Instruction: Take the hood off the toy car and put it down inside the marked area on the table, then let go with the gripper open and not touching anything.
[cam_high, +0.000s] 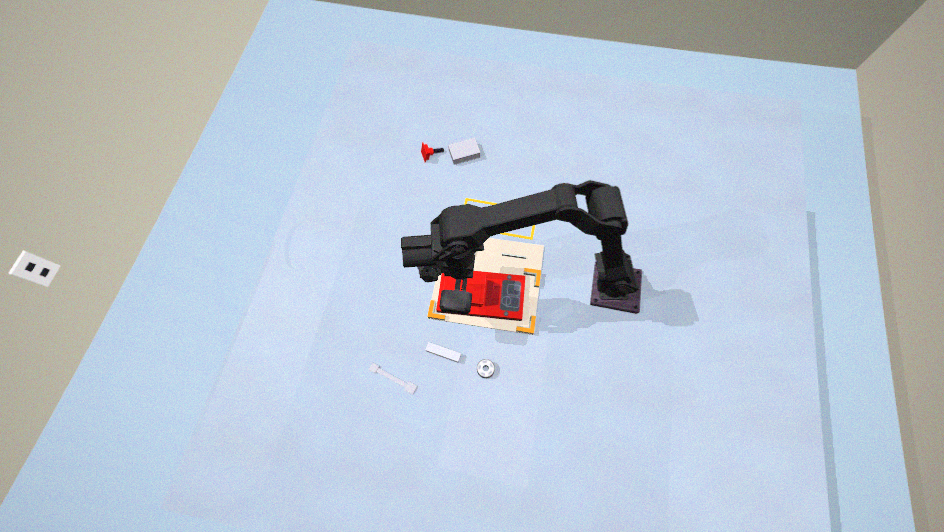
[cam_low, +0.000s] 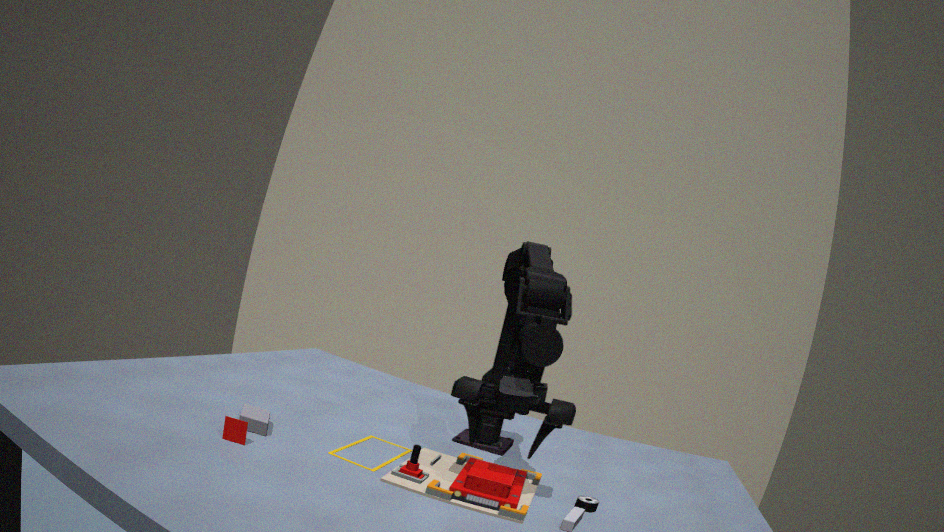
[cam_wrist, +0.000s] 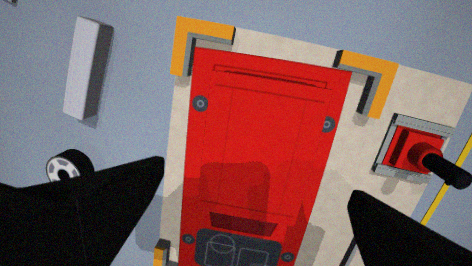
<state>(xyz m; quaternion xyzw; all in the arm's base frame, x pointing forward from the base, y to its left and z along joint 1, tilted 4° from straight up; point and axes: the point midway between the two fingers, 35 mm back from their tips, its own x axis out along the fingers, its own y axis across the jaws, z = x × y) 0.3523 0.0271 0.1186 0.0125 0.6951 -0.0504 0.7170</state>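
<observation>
My gripper tip is 50 mm above the red hood. From my gripper tip the other things lie so: white bar: 40 mm ahead, 140 mm to the left, 80 mm below.
</observation>
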